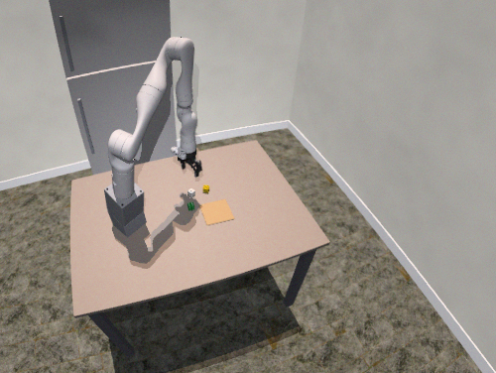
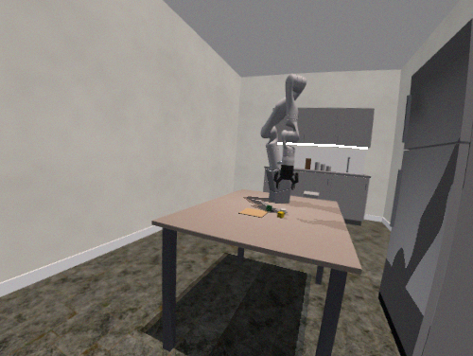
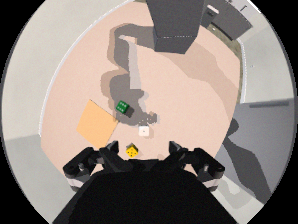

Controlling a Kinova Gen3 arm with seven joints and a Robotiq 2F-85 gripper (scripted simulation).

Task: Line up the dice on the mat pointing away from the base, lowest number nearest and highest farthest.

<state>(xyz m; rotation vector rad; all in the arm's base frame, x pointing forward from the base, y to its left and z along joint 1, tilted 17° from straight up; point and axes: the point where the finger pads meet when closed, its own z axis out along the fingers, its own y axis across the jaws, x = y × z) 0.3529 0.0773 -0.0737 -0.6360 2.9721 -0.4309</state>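
The white die lies 14 cm below my hand. The rest, counted from my hand: mat: 7 cm ahead, 17 cm to the right, 16 cm below; green die: 4 cm behind, 9 cm to the right, 14 cm below; yellow die: 8 cm ahead, 1 cm to the right, 14 cm below.
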